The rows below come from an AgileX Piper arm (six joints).
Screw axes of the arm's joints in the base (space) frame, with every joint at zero. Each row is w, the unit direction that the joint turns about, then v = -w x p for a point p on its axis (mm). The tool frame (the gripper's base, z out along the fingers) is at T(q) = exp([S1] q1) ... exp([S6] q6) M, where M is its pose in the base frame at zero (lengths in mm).
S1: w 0 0 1 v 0 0 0
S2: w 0 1 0 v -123 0 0
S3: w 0 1 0 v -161.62 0 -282.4
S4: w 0.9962 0 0.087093 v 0 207.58 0
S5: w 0 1 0 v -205.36 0 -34.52
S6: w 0.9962 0 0.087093 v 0 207.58 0
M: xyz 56.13 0 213.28 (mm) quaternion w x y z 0.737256 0 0.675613 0
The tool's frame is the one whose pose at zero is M.
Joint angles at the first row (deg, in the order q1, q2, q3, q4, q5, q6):
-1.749, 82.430, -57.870, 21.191, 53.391, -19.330
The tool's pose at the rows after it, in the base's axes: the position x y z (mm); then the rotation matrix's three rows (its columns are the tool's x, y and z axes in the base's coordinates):
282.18 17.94 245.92; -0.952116 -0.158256 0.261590; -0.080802 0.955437 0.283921; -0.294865 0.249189 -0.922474
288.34 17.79 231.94; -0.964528 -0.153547 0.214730; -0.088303 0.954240 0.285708; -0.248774 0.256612 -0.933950
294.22 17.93 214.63; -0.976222 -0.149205 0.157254; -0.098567 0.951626 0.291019; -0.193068 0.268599 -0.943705
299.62 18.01 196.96; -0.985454 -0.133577 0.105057; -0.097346 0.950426 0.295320; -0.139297 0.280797 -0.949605
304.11 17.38 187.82; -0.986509 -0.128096 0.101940; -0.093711 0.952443 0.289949; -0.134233 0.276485 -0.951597
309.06 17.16 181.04; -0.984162 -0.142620 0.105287; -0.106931 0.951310 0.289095; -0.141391 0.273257 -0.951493
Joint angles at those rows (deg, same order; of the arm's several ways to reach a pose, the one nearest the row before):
-1.750, 86.041, -58.094, 21.235, 53.666, -19.560
-1.749, 88.968, -58.224, 21.235, 53.759, -20.007
-1.750, 92.396, -58.225, 21.472, 53.878, -20.776
-1.750, 95.838, -58.226, 21.745, 53.651, -20.971
-1.749, 97.593, -58.226, 21.785, 52.120, -21.226
-1.749, 99.129, -58.536, 22.154, 50.785, -22.667

